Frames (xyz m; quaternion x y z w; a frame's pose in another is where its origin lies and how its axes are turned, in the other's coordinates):
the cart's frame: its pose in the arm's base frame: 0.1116 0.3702 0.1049 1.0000 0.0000 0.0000 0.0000
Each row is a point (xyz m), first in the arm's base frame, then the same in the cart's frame.
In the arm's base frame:
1: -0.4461 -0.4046 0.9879
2: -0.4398 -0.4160 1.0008
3: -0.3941 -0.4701 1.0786
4: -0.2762 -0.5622 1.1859
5: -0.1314 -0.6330 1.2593
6: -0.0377 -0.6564 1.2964
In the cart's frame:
1: -0.5577 0.7748 -0.8830
2: -0.5514 0.7862 -0.8959
3: -0.5057 0.8403 -0.9737
4: -0.3878 0.9324 -1.0810
5: -0.2430 1.0032 -1.1544
6: -0.1493 1.0266 -1.1915

